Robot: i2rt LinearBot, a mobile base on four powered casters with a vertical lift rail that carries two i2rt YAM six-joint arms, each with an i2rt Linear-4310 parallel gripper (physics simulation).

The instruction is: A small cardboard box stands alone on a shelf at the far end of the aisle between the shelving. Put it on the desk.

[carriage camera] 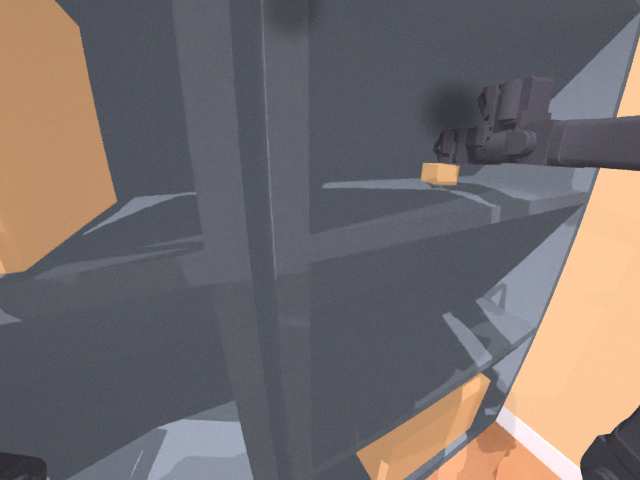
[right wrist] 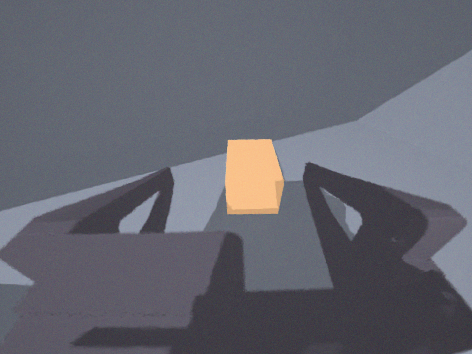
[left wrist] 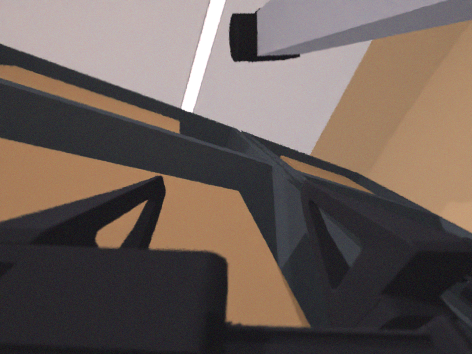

Path:
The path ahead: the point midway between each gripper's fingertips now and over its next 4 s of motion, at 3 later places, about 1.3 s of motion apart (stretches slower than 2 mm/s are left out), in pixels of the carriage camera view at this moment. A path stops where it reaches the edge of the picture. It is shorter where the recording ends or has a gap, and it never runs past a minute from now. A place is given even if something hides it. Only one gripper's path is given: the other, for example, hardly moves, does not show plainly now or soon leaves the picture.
My right gripper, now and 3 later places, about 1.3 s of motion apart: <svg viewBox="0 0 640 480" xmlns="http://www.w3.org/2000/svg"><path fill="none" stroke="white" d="M453 148L439 150L427 148L428 148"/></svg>

